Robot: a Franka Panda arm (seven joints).
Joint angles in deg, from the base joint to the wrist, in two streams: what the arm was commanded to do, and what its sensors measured. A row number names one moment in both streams.
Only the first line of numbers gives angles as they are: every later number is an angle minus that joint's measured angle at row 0.
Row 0, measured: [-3.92 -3.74 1.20 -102.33 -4.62 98.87 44.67]
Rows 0 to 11, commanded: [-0.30 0.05 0.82 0.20 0.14 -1.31 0.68]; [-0.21 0.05 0.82 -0.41 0.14 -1.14 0.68]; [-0.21 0.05 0.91 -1.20 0.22 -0.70 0.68]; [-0.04 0.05 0.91 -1.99 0.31 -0.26 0.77]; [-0.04 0.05 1.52 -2.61 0.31 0.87 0.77]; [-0.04 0.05 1.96 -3.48 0.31 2.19 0.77]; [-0.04 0.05 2.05 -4.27 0.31 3.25 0.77]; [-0.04 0.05 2.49 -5.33 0.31 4.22 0.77]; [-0.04 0.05 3.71 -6.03 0.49 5.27 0.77]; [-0.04 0.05 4.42 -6.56 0.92 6.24 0.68]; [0.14 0.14 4.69 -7.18 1.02 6.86 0.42]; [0.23 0.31 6.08 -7.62 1.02 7.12 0.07]
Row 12, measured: [0.37 0.83 3.34 -5.36 0.27 4.89 0.01]
